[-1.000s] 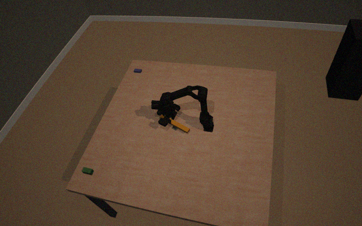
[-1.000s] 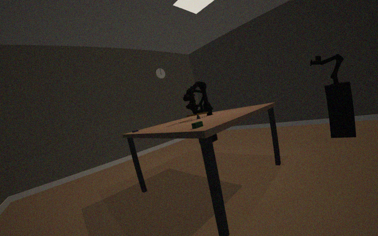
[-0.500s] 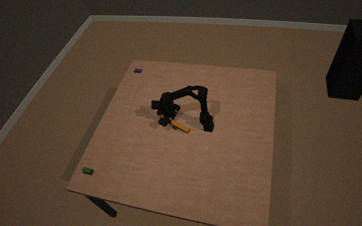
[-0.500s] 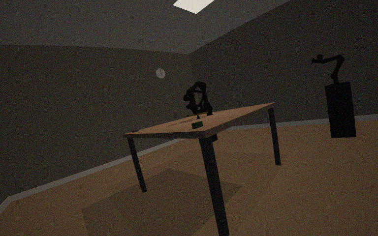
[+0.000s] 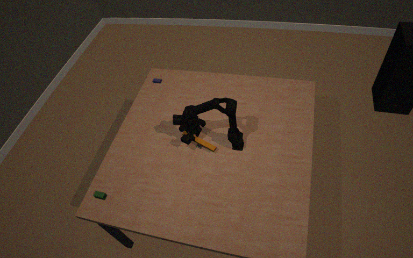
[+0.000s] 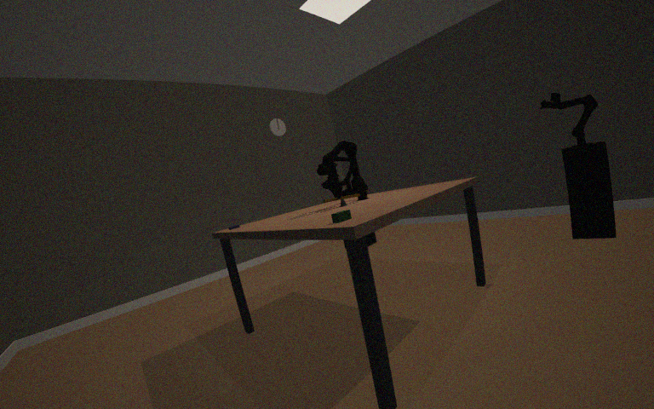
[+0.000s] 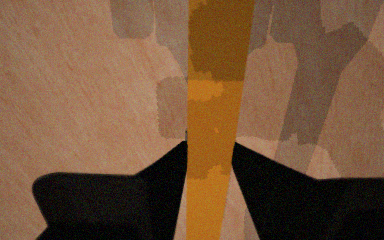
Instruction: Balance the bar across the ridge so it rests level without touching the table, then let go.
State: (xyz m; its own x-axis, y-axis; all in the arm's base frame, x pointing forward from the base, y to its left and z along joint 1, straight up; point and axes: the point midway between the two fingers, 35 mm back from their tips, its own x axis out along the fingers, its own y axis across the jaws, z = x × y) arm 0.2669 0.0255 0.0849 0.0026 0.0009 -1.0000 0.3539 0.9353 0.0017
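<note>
My gripper tip is now 3 cm past the orange bar and 1 cm to the right of it. From my gripper tip the other things lie so: green block 47 cm ahead, 47 cm to the left, 3 cm below; blue block 47 cm ahead, 53 cm to the right, 4 cm below.
</note>
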